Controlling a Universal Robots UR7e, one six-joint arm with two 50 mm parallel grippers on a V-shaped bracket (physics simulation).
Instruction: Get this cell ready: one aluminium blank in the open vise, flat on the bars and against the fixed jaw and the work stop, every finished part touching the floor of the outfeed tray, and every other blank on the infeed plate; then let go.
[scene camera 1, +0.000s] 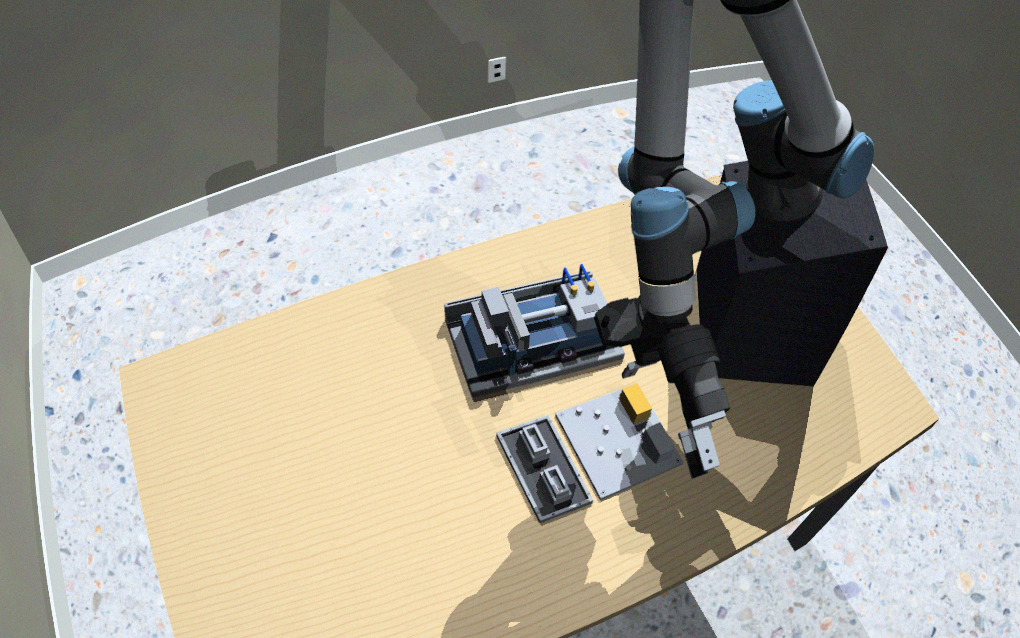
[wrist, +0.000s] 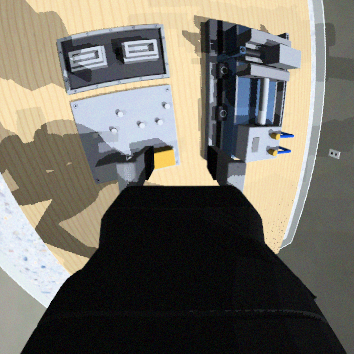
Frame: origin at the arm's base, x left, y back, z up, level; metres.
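Where they show: hand at its tool point: (scene camera 1: 624, 354) (wrist: 180, 160); arm's base at its link origin: (scene camera 1: 785, 192).
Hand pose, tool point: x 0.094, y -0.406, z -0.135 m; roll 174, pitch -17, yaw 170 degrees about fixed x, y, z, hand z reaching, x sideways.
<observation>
Things, the pixels of their top centre, and the offset from my tool point. Level surfaces: height alone.
- infeed plate at its top centre: (scene camera 1: 620, 438) (wrist: 129, 135) dx +0.041, dy +0.006, dz -0.209 m
- yellow block at its top centre: (scene camera 1: 637, 398) (wrist: 159, 160) dx -0.001, dy +0.060, dz -0.173 m
- dark grey block at its top centre: (scene camera 1: 660, 438) (wrist: 112, 170) dx +0.090, dy +0.054, dz -0.173 m
- light grey block at its top centre: (scene camera 1: 494, 300) (wrist: 290, 55) dx -0.260, dy -0.097, dz -0.101 m
- vise at its top centre: (scene camera 1: 536, 306) (wrist: 273, 94) dx -0.227, dy -0.028, dz -0.118 m
- wooden table at its surface level: dz -0.217 m
My gripper (wrist: 181, 167) is open and empty in the wrist view. Its left finger overlaps the infeed plate (scene camera 1: 582, 443) (wrist: 90, 117). The tool hangs right of that plate in the scene view. A yellow block (scene camera 1: 636, 404) (wrist: 164, 158) and a dark grey block (scene camera 1: 660, 442) are on the plate; the grey one is hidden in the wrist view. A light grey block (scene camera 1: 495, 303) (wrist: 285, 56) rises at the jaws of the vise (scene camera 1: 492, 379) (wrist: 211, 90); its seating is unclear. Two pocketed finished parts (scene camera 1: 534, 438) (scene camera 1: 555, 481) (wrist: 87, 58) (wrist: 140, 51) lie in the outfeed tray (scene camera 1: 519, 481) (wrist: 167, 52).
Several pins (scene camera 1: 605, 429) (wrist: 141, 125) stand up from the infeed plate. Blue hoses (scene camera 1: 582, 272) (wrist: 286, 135) stick up at the vise's right rear in the scene view. The black robot pedestal (scene camera 1: 767, 323) stands at the right of the wooden table (scene camera 1: 300, 451).
</observation>
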